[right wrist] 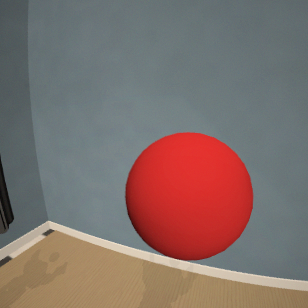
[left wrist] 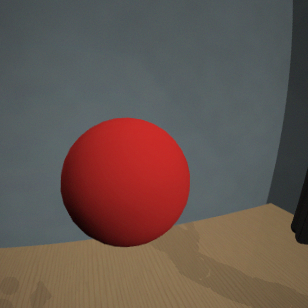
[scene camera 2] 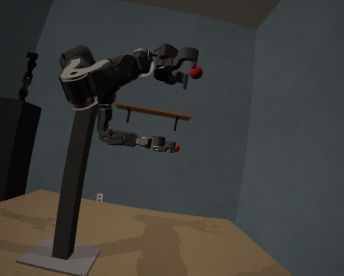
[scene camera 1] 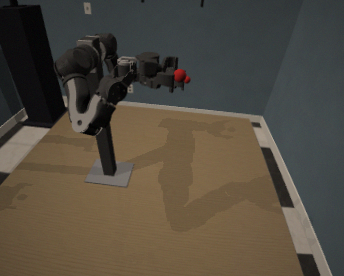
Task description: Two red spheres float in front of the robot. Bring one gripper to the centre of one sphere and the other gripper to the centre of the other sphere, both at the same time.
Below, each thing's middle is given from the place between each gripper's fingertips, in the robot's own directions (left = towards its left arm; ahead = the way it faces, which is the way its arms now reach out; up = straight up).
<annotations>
I see my left gripper 38 cm past the grey base plate (scene camera 1: 123,172), 28 cm to the left of it and 50 cm above it.
Now: the grey base plate 36 cm behind my right hand, 19 cm to the left of it and 71 cm below it.
</annotations>
